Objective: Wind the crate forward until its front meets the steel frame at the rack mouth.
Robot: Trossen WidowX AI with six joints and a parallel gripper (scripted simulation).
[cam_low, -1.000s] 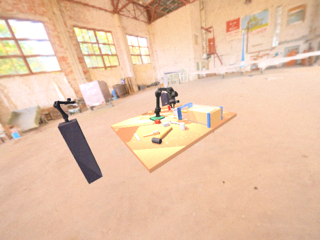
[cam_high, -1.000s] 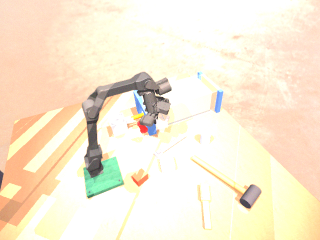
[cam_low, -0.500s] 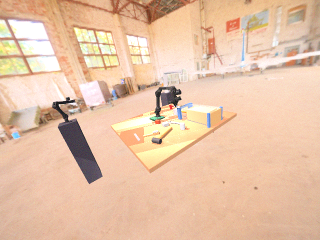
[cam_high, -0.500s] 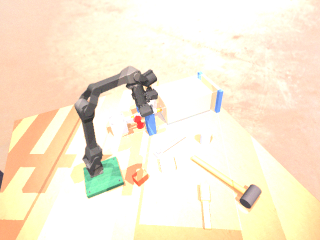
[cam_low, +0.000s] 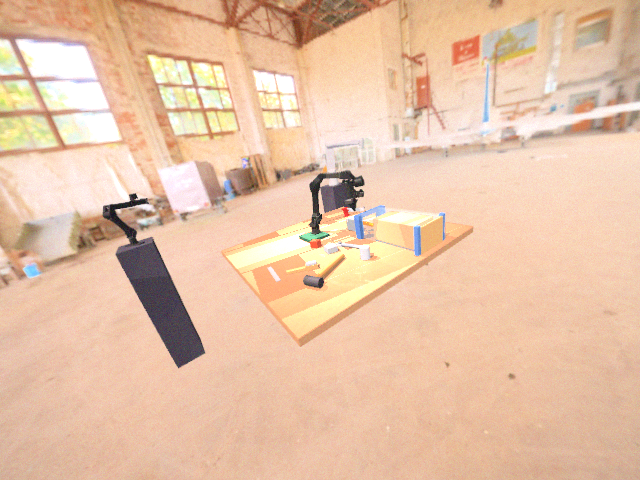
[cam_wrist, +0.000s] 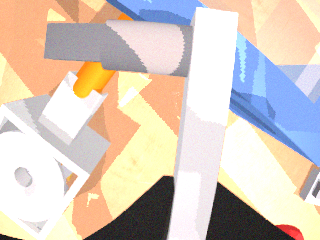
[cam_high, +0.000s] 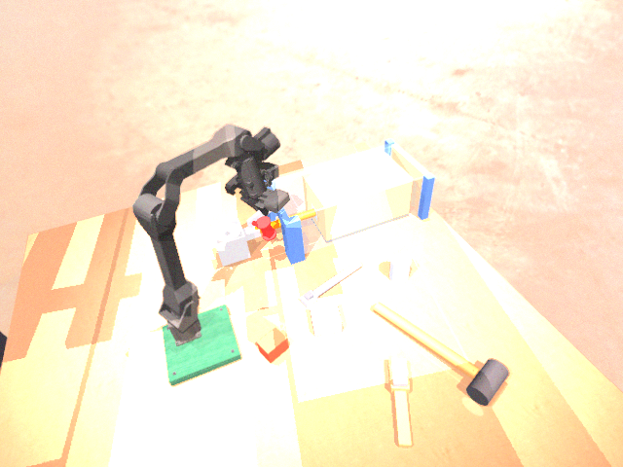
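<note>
My gripper tip is 10 mm to the left of the white crank handle, 10 mm below it and 10 mm past it. Also, from my gripper tip: blue steel frame 70 mm to the left, 70 mm below, 50 mm ahead; then hand winch 140 mm below, 120 mm behind, 70 mm to the left; then red grip 60 mm to the right, 20 mm behind, 10 mm above.
</note>
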